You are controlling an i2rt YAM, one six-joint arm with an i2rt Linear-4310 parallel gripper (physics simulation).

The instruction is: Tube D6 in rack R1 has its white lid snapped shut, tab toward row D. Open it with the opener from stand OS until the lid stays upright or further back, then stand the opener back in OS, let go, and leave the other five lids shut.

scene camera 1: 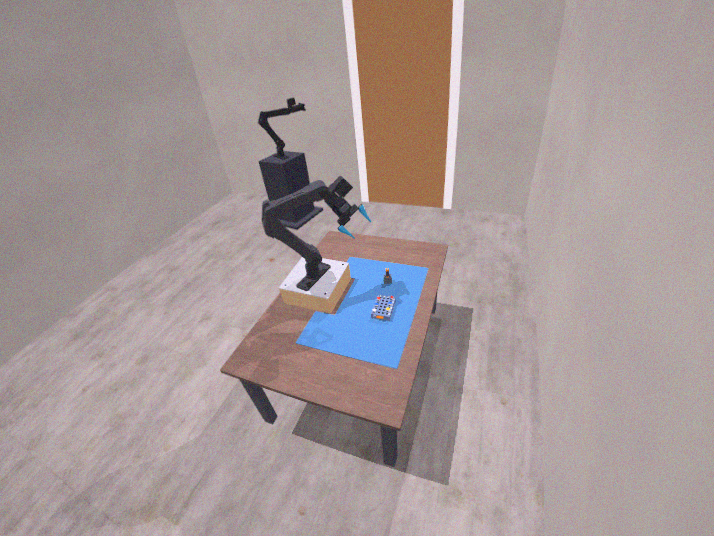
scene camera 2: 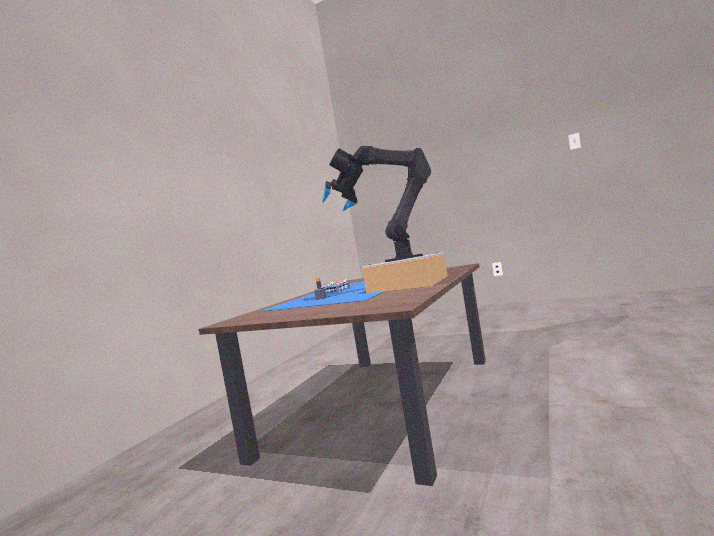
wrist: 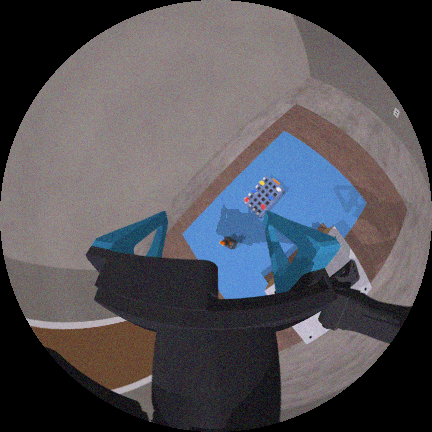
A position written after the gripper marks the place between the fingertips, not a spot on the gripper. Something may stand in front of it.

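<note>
The gripper (wrist: 215, 215) holds nothing and is open. A blue mat (scene camera 1: 351, 332) is in view too, and the mat can also be seen in scene camera 2 (scene camera 2: 355, 293) and in the wrist view (wrist: 315, 191).
</note>
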